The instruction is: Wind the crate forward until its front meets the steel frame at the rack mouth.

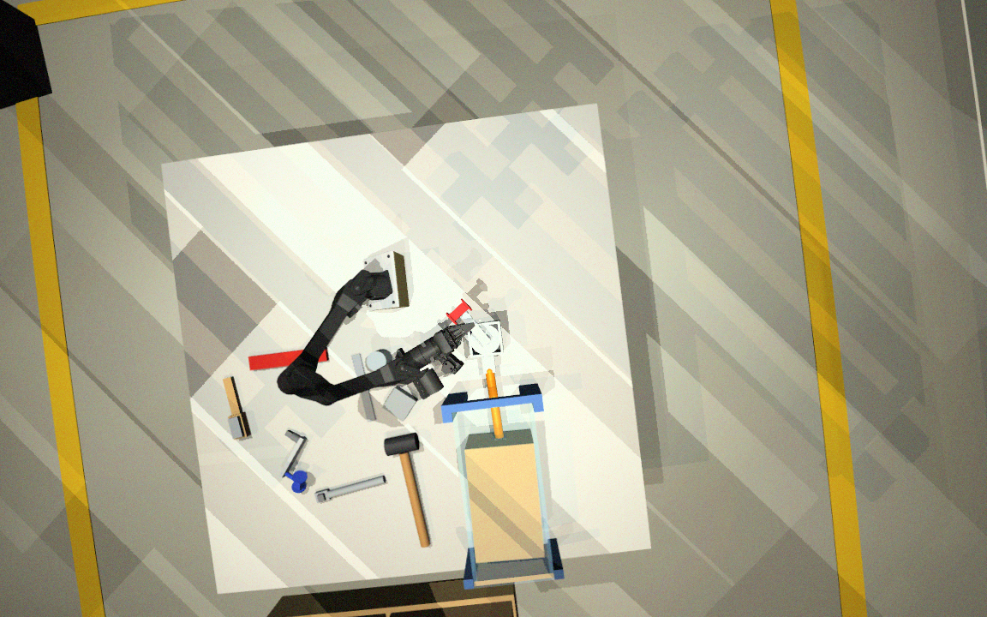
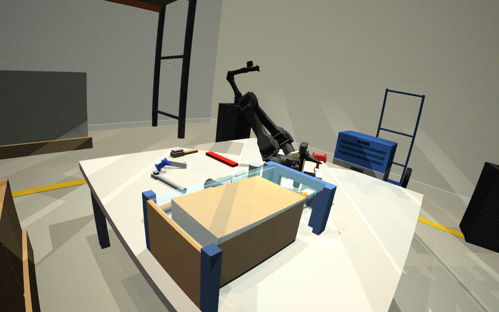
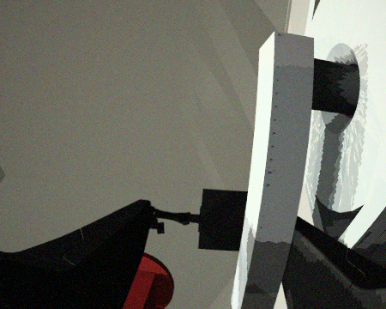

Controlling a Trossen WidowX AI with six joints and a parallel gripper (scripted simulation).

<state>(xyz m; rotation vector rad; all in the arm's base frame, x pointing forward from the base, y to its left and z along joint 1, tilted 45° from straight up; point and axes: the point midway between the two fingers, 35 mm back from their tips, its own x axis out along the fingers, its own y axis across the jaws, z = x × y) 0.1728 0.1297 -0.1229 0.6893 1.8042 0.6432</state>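
Right now the red-knobbed winch handle is 10 mm to the right of my gripper tip, 10 mm below it and 10 mm behind it. The rest, counted from my gripper tip: grey block: 270 mm to the right, 170 mm ahead, 110 mm below; winch: 100 mm below, 30 mm ahead, 10 mm to the left; red knob: 40 mm behind, 30 mm to the right, 20 mm above.
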